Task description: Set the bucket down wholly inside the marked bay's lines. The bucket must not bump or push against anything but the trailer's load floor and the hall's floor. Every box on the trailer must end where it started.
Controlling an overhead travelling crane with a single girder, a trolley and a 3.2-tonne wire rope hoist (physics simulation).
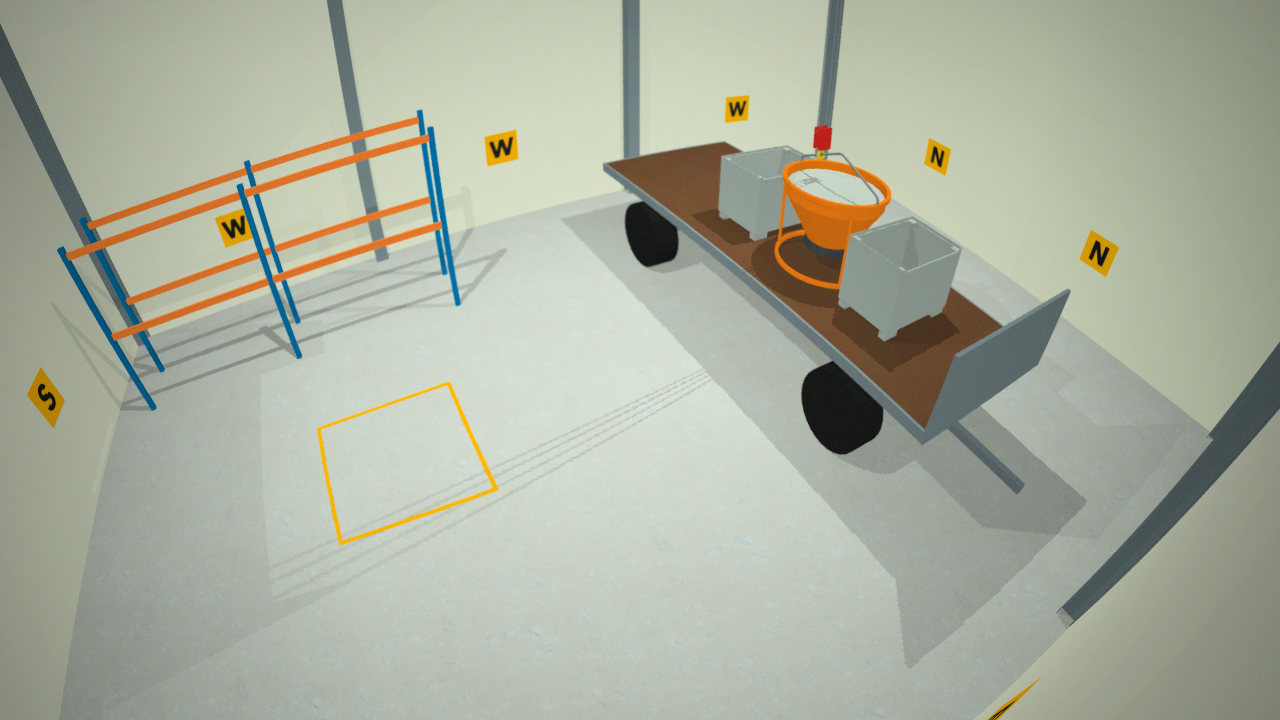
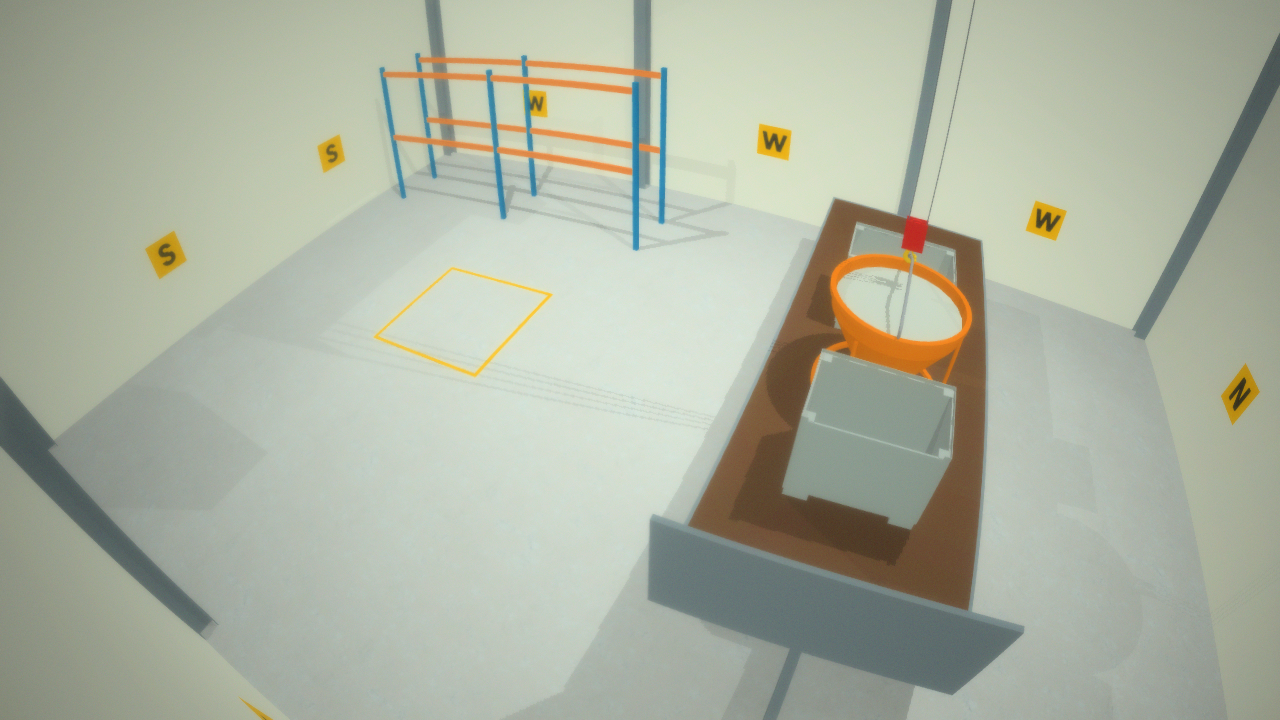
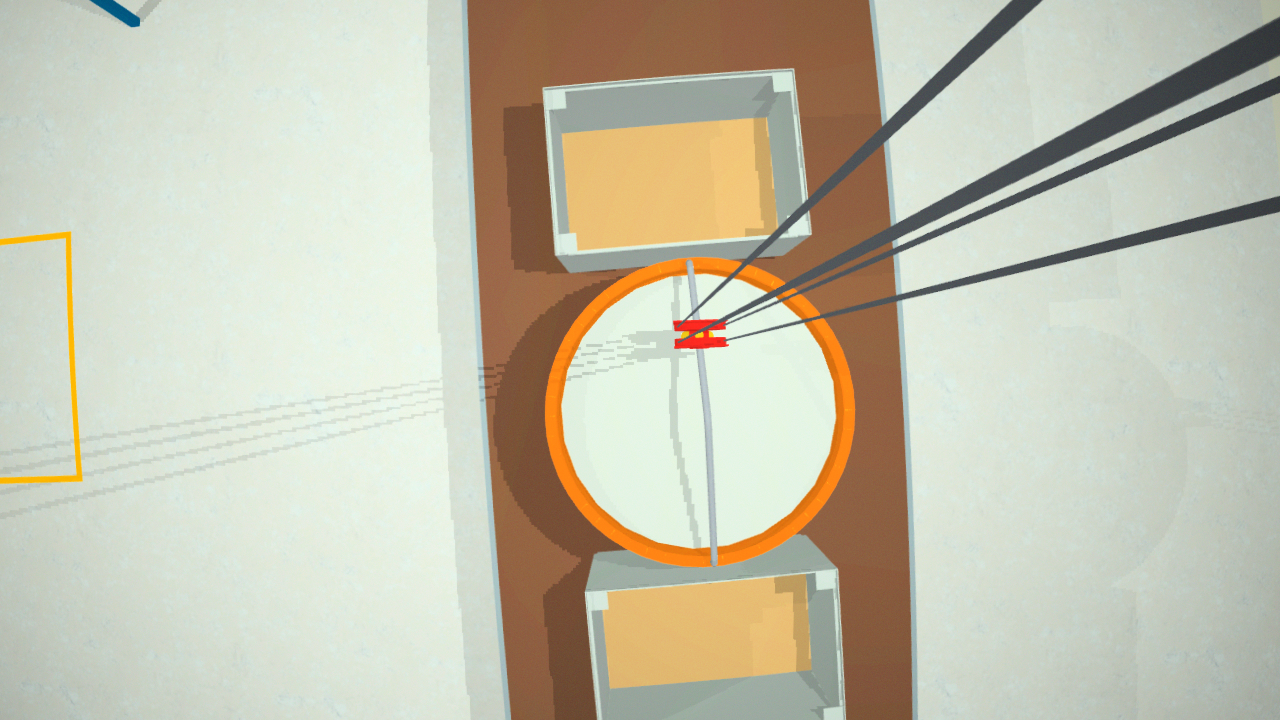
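Note:
The orange bucket [image 1: 836, 214] [image 2: 904, 353] [image 3: 845, 411] stands upright over the trailer's brown load floor [image 1: 666, 174] [image 2: 939, 573] [image 3: 662, 35], between two grey boxes; a gap under it is not visible. My hook [image 1: 820, 155] [image 2: 910, 257] [image 3: 698, 334], below the red block, is at the bucket's grey bail, on its west part beside the peak. Whether it holds the bail is too small to tell. The east box [image 1: 895, 286] [image 2: 868, 465] [image 3: 716, 555] and west box [image 1: 751, 192] [image 2: 904, 241] [image 3: 662, 102] stand close to the bucket. The yellow-lined marked bay [image 1: 418, 516] [image 2: 425, 356] [image 3: 75, 358] lies south of the trailer.
The trailer's grey end board [image 1: 1002, 362] [image 2: 823, 600] stands at its east end. A blue and orange rack [image 1: 259, 264] [image 2: 493, 143] stands by the west wall, beyond the bay. Grey columns [image 1: 631, 80] [image 2: 926, 107] line the walls.

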